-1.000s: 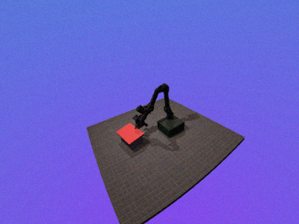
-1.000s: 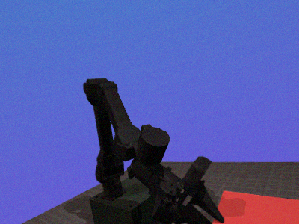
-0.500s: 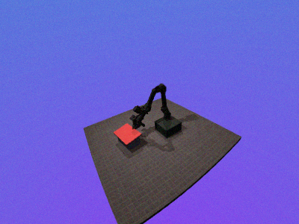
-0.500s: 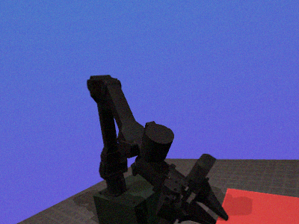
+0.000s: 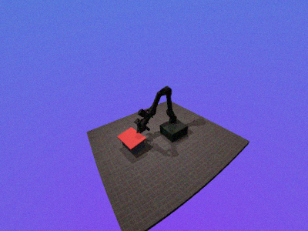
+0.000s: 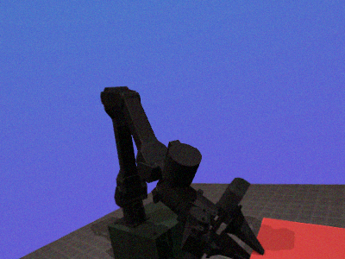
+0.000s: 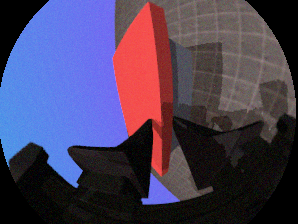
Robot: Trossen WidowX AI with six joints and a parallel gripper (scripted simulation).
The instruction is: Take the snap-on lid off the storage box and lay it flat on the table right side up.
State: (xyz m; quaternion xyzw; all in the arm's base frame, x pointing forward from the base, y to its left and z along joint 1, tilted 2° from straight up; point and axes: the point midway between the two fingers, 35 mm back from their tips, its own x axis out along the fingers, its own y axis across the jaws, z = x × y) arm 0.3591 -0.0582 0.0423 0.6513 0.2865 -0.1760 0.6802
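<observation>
Now: the red lid 80 mm ahead of my gripper tip and 10 mm to the left of it. From my gripper tip the other things lie so: storage box 70 mm ahead, 60 mm below, 10 mm to the left.
</observation>
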